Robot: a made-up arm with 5 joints.
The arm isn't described. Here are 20 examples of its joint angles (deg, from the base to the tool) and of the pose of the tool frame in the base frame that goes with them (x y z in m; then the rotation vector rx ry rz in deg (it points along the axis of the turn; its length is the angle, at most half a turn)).
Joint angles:
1: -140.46 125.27 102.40 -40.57 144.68
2: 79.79 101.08 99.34 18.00 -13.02
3: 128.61 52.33 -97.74 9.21 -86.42
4: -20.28 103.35 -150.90 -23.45 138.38
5: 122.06 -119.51 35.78 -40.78 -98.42
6: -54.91 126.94 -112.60 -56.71 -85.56
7: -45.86 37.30 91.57 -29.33 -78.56
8: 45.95 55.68 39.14 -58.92 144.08
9: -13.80 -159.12 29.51 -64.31 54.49
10: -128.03 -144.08 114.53 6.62 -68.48
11: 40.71 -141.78 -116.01 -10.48 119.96
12: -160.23 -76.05 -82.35 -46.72 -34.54
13: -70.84 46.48 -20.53 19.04 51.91
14: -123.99 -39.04 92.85 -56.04 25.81
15: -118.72 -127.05 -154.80 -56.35 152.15
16: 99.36 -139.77 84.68 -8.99 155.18
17: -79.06 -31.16 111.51 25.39 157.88
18: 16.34 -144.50 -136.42 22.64 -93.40
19: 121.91 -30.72 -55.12 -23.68 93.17
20: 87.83 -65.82 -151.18 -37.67 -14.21
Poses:
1: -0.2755 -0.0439 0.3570 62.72 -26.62 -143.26
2: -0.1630 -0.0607 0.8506 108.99 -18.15 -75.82
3: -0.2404 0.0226 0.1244 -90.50 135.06 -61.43
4: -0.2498 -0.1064 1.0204 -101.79 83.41 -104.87
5: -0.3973 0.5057 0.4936 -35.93 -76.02 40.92
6: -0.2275 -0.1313 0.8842 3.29 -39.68 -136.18
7: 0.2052 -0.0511 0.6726 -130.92 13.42 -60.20
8: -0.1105 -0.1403 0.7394 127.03 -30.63 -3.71
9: -0.0915 0.5197 0.7016 -123.34 -123.49 -5.87
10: -0.3038 0.2730 0.4490 -4.28 -82.20 48.06
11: -0.3876 0.1898 0.2724 8.13 83.30 7.55
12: 0.2425 0.3948 0.5316 116.83 84.16 29.31
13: -0.1464 -0.2584 0.8591 -126.55 9.07 -62.18
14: 0.0088 0.2056 0.1747 -67.52 62.16 52.45
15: -0.1858 0.1734 0.8461 26.55 -109.05 -12.98
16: -0.2095 0.3262 0.8392 -87.11 -56.51 -20.72
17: 0.1966 0.3861 0.4258 88.74 28.74 44.11
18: -0.3193 0.1230 0.4093 -125.65 -98.55 24.22
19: -0.3336 0.0833 0.0395 -75.12 50.89 94.59
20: -0.1530 0.4777 0.4657 -102.40 -116.49 15.71
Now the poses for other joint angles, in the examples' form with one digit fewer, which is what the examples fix.
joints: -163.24 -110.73 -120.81 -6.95 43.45
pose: 0.130 0.286 0.803 -73.0 -120.1 -37.7
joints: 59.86 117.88 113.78 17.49 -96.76
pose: -0.149 -0.055 0.799 25.7 49.3 -86.3
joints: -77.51 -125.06 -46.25 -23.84 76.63
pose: 0.011 0.458 0.986 -50.8 -121.5 4.2
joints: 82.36 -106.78 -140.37 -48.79 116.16
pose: -0.083 0.265 0.304 -39.0 39.3 10.4
